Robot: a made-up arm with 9 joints. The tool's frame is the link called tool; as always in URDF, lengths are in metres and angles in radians.
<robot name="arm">
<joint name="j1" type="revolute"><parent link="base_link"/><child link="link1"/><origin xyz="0 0 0.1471" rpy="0 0 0"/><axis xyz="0 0 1"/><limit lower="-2.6" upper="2.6"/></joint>
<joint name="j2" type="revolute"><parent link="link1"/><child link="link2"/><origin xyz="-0.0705 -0.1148 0.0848" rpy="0 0 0"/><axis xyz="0 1 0"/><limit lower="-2.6" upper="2.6"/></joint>
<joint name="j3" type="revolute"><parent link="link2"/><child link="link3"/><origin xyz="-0.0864 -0.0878 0.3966" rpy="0 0 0"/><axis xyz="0 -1 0"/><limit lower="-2.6" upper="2.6"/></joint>
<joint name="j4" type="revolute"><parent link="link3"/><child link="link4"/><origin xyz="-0.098 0.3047 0.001" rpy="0 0 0"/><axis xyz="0 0 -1"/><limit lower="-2.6" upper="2.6"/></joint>
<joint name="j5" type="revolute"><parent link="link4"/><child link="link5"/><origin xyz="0.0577 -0.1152 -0.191" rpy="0 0 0"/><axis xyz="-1 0 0"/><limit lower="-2.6" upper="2.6"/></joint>
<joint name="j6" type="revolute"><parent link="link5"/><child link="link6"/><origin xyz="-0.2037 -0.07 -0.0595" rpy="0 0 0"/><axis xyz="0 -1 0"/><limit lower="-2.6" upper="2.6"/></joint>
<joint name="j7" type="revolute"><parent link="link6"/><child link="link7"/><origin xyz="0.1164 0.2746 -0.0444" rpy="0 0 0"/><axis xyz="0 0 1"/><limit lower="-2.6" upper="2.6"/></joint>
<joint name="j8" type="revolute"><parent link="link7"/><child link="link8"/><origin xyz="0.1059 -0.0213 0.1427" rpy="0 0 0"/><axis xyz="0 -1 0"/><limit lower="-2.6" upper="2.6"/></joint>
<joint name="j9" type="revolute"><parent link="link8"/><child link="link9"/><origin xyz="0.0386 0.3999 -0.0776" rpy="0 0 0"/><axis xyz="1 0 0"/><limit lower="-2.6" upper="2.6"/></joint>
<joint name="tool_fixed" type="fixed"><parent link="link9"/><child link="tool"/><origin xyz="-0.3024 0.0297 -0.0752" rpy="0 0 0"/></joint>
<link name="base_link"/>
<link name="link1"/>
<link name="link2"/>
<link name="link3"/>
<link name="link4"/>
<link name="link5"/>
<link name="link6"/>
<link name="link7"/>
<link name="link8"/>
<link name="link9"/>
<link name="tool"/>
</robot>
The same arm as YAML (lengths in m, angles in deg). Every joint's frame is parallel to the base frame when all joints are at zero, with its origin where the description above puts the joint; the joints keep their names.
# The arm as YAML. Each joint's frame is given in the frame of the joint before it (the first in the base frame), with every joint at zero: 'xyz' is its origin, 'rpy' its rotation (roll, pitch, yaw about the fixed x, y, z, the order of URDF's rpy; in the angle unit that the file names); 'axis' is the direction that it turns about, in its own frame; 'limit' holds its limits. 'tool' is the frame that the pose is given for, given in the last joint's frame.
units:
  length: m
  angle: deg
joints:
  - name: j1
    type: revolute
    origin:
      xyz: [0.0, 0.0, 0.1471]
      rpy: [0.0, 0.0, 0.0]
    axis: "+z"
    limit:
      lower: -148.97
      upper: 148.97
  - name: j2
    type: revolute
    origin:
      xyz: [-0.0705, -0.1148, 0.0848]
      rpy: [0.0, 0.0, 0.0]
    axis: "+y"
    limit:
      lower: -148.97
      upper: 148.97
  - name: j3
    type: revolute
    origin:
      xyz: [-0.0864, -0.0878, 0.3966]
      rpy: [0.0, 0.0, 0.0]
    axis: "-y"
    limit:
      lower: -148.97
      upper: 148.97
  - name: j4
    type: revolute
    origin:
      xyz: [-0.098, 0.3047, 0.001]
      rpy: [0.0, 0.0, 0.0]
    axis: "-z"
    limit:
      lower: -148.97
      upper: 148.97
  - name: j5
    type: revolute
    origin:
      xyz: [0.0577, -0.1152, -0.191]
      rpy: [0.0, 0.0, 0.0]
    axis: "-x"
    limit:
      lower: -148.97
      upper: 148.97
  - name: j6
    type: revolute
    origin:
      xyz: [-0.2037, -0.07, -0.0595]
      rpy: [0.0, 0.0, 0.0]
    axis: "-y"
    limit:
      lower: -148.97
      upper: 148.97
  - name: j7
    type: revolute
    origin:
      xyz: [0.1164, 0.2746, -0.0444]
      rpy: [0.0, 0.0, 0.0]
    axis: "+z"
    limit:
      lower: -148.97
      upper: 148.97
  - name: j8
    type: revolute
    origin:
      xyz: [0.1059, -0.0213, 0.1427]
      rpy: [0.0, 0.0, 0.0]
    axis: "-y"
    limit:
      lower: -148.97
      upper: 148.97
  - name: j9
    type: revolute
    origin:
      xyz: [0.0386, 0.3999, -0.0776]
      rpy: [0.0, 0.0, 0.0]
    axis: "+x"
    limit:
      lower: -148.97
      upper: 148.97
tool:
  origin:
    xyz: [-0.3024, 0.0297, -0.0752]
    rpy: [0.0, 0.0, 0.0]

